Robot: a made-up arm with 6 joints. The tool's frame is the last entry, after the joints. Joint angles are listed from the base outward.
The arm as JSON. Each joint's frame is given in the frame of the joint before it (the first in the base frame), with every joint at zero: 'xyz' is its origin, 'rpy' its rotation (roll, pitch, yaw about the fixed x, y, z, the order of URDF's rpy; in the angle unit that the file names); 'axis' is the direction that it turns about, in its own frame. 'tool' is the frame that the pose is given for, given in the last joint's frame.
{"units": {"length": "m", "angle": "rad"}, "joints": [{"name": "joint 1", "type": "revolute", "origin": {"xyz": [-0.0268, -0.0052, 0.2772], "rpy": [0.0, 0.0, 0.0]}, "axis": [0.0, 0.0, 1.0]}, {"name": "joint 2", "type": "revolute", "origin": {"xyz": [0.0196, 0.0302, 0.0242], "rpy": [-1.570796, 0.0, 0.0]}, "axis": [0.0, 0.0, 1.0]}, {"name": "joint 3", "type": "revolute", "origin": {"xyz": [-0.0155, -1.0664, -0.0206], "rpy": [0.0, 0.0, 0.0]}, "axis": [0.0, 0.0, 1.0]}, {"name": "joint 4", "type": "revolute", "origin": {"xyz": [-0.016, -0.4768, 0.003], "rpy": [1.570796, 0.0, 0.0]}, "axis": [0.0, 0.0, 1.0]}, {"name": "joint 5", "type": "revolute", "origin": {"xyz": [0.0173, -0.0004, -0.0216], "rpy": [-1.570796, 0.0, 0.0]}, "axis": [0.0, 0.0, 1.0]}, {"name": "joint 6", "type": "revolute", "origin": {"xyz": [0.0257, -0.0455, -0.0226], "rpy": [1.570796, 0.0, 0.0]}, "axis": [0.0, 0.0, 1.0]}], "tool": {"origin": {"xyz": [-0.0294, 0.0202, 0.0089], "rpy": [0.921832, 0.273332, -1.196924]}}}
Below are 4 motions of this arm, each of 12 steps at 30 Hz.
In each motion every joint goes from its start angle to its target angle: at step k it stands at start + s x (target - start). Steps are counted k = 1, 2, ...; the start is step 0. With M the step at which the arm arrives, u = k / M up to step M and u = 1 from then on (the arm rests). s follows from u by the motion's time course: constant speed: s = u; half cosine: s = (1 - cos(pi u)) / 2; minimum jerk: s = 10 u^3 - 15 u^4 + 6 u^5.
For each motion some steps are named. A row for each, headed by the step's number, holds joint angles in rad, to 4 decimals.
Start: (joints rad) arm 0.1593 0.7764 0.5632 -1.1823 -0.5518 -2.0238
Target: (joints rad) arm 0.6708 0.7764 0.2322 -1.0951 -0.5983 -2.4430
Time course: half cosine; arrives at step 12
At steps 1, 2, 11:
1: 0.1680 0.7764 0.5576 -1.1808 -0.5526 -2.0309
2: 0.1936 0.7764 0.5410 -1.1765 -0.5549 -2.0519
11: 0.6621 0.7764 0.2378 -1.0966 -0.5975 -2.4359

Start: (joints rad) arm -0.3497 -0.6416 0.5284 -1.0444 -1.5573 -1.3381
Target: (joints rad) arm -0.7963 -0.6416 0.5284 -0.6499 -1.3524 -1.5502
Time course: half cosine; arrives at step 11
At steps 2, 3, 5, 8, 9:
2: -0.3851 -0.6416 0.5284 -1.0131 -1.5410 -1.3549
3: -0.4268 -0.6416 0.5284 -0.9763 -1.5219 -1.3747
5: -0.5412 -0.6416 0.5284 -0.8752 -1.4694 -1.4291
8: -0.7192 -0.6416 0.5284 -0.7180 -1.3878 -1.5136
9: -0.7609 -0.6416 0.5284 -0.6812 -1.3687 -1.5334

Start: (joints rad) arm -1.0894 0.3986 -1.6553 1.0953 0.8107 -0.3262
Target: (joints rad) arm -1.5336 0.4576 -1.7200 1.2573 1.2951 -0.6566
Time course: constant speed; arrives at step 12
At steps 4, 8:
4: -1.2375 0.4183 -1.6769 1.1493 0.9722 -0.4363
8: -1.3855 0.4379 -1.6984 1.2033 1.1336 -0.5465

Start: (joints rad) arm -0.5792 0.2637 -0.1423 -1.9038 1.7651 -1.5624
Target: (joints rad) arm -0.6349 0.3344 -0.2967 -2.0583 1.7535 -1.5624
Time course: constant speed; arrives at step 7
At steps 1, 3, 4, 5, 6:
1: -0.5872 0.2738 -0.1644 -1.9259 1.7634 -1.5624
3: -0.6031 0.2940 -0.2085 -1.9700 1.7601 -1.5624
4: -0.6110 0.3041 -0.2305 -1.9921 1.7585 -1.5624
5: -0.6190 0.3142 -0.2526 -2.0142 1.7568 -1.5624
6: -0.6269 0.3243 -0.2746 -2.0362 1.7552 -1.5624

